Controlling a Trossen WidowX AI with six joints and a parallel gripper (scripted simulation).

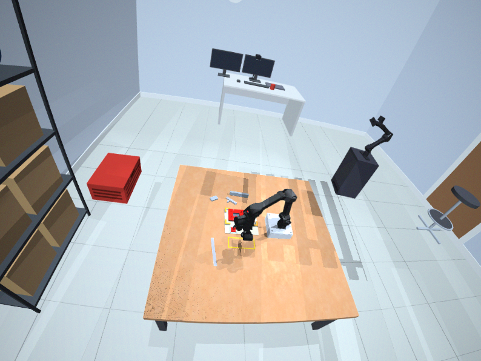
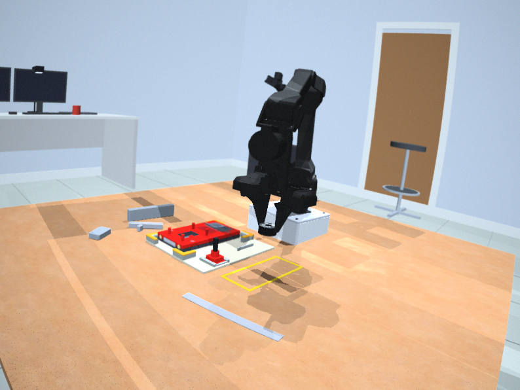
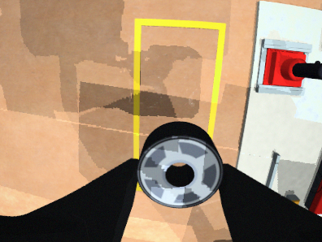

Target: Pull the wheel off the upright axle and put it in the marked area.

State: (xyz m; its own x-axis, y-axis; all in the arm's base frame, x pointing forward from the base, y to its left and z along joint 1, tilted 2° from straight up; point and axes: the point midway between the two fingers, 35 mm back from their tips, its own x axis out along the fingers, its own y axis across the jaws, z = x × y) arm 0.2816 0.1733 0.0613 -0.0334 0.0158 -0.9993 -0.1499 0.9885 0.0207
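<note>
The black axle lies 7 cm ahead of my gripper tip, 9 cm to the right of it and 7 cm below it. Also, from my gripper tip: small grey block 26 cm ahead, 36 cm to the right, 9 cm below; wheel right at my gripper tip; long grey strip 18 cm ahead, 11 cm to the left, 10 cm below.
</note>
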